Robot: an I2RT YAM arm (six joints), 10 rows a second.
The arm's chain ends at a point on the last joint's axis. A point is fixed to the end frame.
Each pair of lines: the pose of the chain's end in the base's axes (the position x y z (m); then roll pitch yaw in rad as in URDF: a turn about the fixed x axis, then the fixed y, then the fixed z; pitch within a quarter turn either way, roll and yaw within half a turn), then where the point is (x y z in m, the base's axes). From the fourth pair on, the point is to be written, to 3 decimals.
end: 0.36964 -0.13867 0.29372 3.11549 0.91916 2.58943
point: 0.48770 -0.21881 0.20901
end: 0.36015 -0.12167 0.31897 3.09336 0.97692 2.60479
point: 0.48536 -0.19927 0.24257
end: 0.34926 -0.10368 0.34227 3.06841 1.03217 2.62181
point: 0.48130 -0.17756 0.27411
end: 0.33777 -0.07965 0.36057 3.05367 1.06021 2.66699
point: 0.476 -0.146 0.297
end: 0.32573 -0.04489 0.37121 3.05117 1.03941 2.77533
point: 0.469 -0.095 0.304
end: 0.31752 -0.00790 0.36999 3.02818 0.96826 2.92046
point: 0.462 -0.032 0.292
